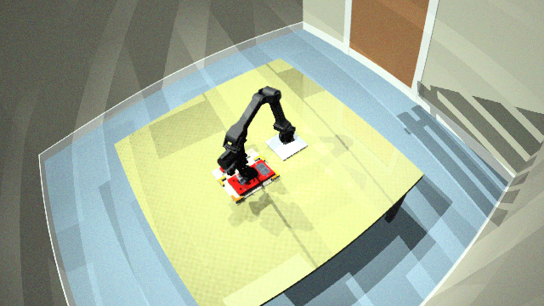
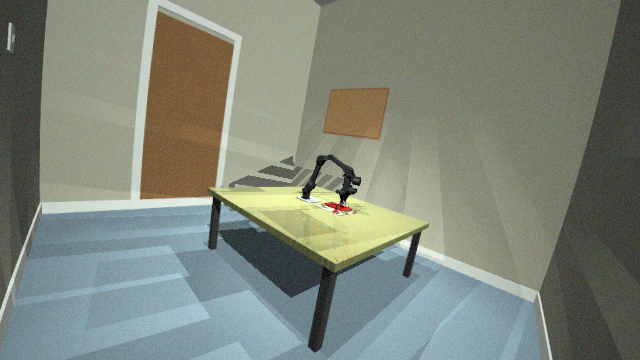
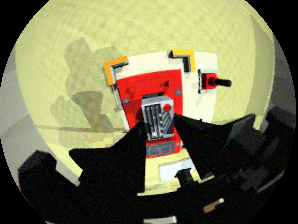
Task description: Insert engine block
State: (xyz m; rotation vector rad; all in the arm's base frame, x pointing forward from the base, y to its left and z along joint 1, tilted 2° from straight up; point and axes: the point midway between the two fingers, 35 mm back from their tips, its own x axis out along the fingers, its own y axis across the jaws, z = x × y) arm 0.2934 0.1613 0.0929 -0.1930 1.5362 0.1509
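My gripper tip is now 10 mm above the grey engine block.
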